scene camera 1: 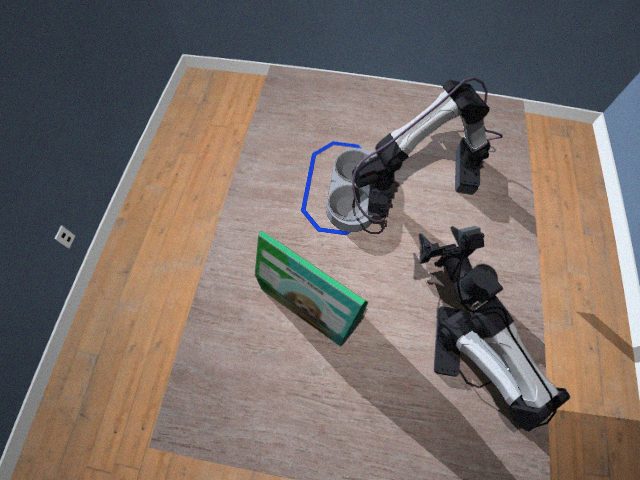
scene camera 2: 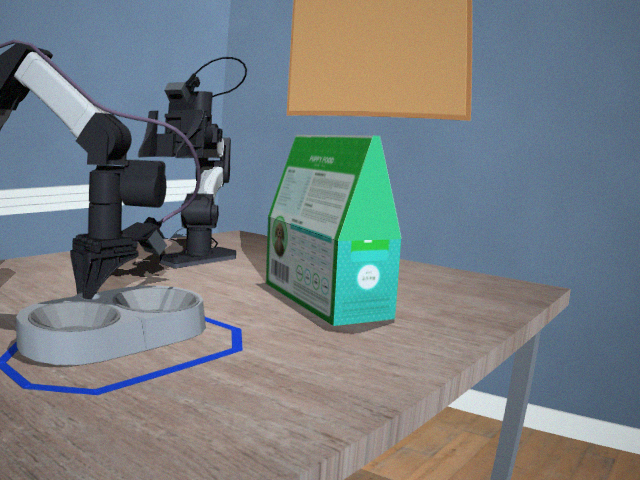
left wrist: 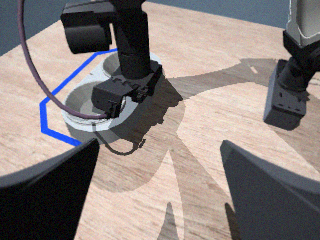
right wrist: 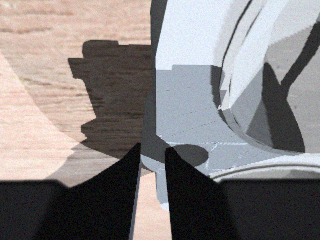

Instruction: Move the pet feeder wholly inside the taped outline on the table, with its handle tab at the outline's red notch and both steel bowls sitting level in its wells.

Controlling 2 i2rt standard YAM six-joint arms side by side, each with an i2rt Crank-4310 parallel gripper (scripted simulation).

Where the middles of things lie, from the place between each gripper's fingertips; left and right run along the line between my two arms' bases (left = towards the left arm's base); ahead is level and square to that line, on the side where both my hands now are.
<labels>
I see the grey pet feeder (scene camera 2: 129, 335) 8 cm ahead of my right hand, 3 cm below it and 1 cm to the left of it. Round my right hand: blue taped outline (left wrist: 43, 115) (14 cm ahead, 4 cm below).
My left gripper is now 250 mm above the grey pet feeder, 240 mm to the left of it and 240 mm short of it. Also, from my left hand: blue taped outline 300 mm ahead, 260 mm below, 250 mm to the right.
</labels>
